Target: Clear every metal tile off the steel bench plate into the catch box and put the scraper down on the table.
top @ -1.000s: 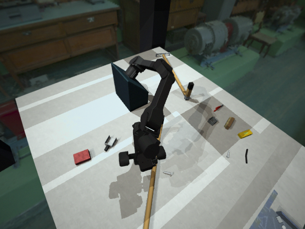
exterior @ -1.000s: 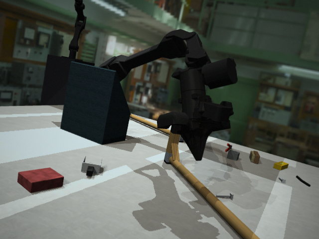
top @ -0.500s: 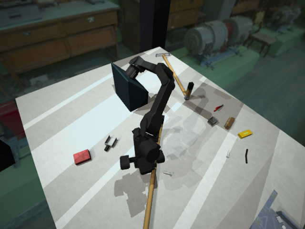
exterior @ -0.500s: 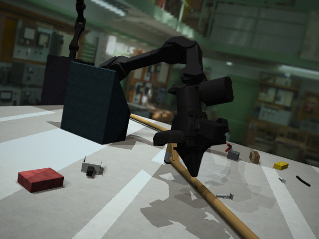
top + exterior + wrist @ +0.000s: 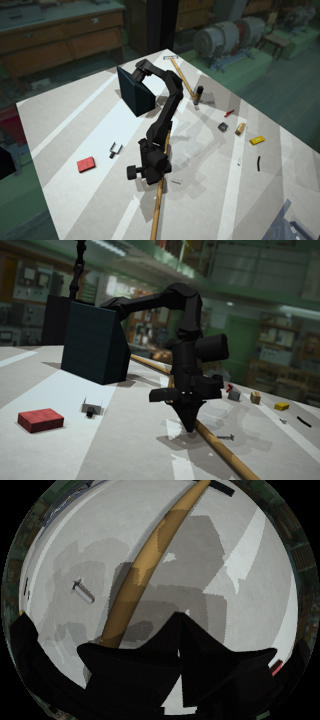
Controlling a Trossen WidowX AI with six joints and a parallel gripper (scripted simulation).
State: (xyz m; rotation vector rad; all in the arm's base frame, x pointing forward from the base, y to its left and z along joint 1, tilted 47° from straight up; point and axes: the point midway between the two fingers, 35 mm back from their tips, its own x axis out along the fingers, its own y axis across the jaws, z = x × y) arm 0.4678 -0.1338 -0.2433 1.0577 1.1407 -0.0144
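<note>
The long scraper is 5 cm ahead of my gripper tip, 4 cm above it and 2 cm to the left of it. From my gripper tip the other things lie so: grey box (55 cm to the left, 4 cm ahead, 2 cm below); then grey bracket (25 cm behind, 4 cm to the right, 2 cm below); then red block (27 cm behind, 18 cm to the right, 1 cm below).
</note>
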